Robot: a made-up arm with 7 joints.
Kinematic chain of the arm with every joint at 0, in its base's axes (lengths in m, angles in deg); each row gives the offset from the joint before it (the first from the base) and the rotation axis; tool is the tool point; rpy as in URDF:
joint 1: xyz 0 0 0 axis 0.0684 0.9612 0.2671
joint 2: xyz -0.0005 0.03 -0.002 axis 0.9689 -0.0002 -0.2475
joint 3: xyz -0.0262 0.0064 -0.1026 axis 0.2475 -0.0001 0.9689
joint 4: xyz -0.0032 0 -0.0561 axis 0.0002 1 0
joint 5: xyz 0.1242 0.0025 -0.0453 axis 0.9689 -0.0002 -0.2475
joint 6: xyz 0.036 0 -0.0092 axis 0.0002 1 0
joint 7: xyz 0.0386 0 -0.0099 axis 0.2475 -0.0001 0.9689
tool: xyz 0 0 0 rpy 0 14.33 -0.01
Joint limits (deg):
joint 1: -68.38..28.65
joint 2: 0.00..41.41
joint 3: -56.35..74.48
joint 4: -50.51..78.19
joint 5: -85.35..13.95
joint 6: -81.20..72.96
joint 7: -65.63..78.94
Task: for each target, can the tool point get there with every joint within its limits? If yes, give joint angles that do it. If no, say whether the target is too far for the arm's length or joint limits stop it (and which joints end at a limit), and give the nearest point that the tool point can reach.
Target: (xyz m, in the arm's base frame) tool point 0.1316 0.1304 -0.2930
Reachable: yes | joints -12.25 13.55 4.37 51.68 -39.18 -57.96 28.01
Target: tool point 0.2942 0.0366 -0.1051
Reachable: yes | joints -50.66 3.15 10.02 34.28 -26.91 -67.77 -17.73
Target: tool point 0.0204 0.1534 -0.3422
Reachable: yes | joints -5.24 7.87 39.87 63.49 -32.28 -20.14 -9.66
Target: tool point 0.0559 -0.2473 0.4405
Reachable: no: too far | nearest point 0.1098 -0.0870 0.0964 | short by 0.383 m
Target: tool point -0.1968 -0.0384 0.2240
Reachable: no: joint limits stop it (at a limit: joint 1, joint 2, joint 4) | nearest point 0.0177 0.1036 0.1116 | short by 0.281 m
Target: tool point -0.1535 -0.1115 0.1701
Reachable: no: joint limits stop it (at a limit: joint 1, joint 2, joint 3, joint 4, joint 5) | nearest point 0.0220 -0.0938 0.0479 | short by 0.215 m
